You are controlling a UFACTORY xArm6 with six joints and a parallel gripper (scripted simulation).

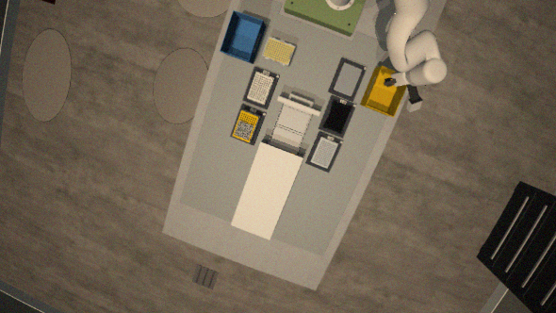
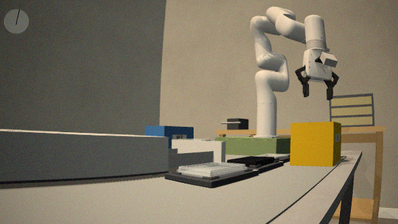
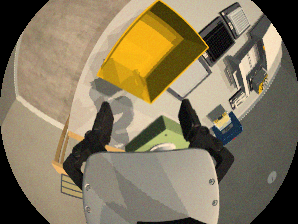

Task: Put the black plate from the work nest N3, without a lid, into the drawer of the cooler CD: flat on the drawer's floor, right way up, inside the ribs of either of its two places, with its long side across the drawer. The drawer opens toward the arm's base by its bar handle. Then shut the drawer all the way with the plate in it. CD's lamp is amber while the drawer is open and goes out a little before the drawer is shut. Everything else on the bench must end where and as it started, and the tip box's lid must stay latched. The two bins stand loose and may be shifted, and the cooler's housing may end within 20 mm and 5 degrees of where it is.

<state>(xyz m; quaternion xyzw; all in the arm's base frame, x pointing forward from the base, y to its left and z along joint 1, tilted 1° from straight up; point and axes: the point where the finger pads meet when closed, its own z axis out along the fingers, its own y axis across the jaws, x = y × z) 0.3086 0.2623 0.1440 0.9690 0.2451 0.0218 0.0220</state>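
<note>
Now: hand 200 mm short of the black plate, 170 mm to the left of it and 190 mm above it. Also, from my hand: yellow bin: 50 mm ahead, 180 mm below; then blue bin: 70 mm behind, 640 mm to the right, 180 mm below; then drawer: 270 mm ahead, 370 mm to the right, 190 mm below.
</note>
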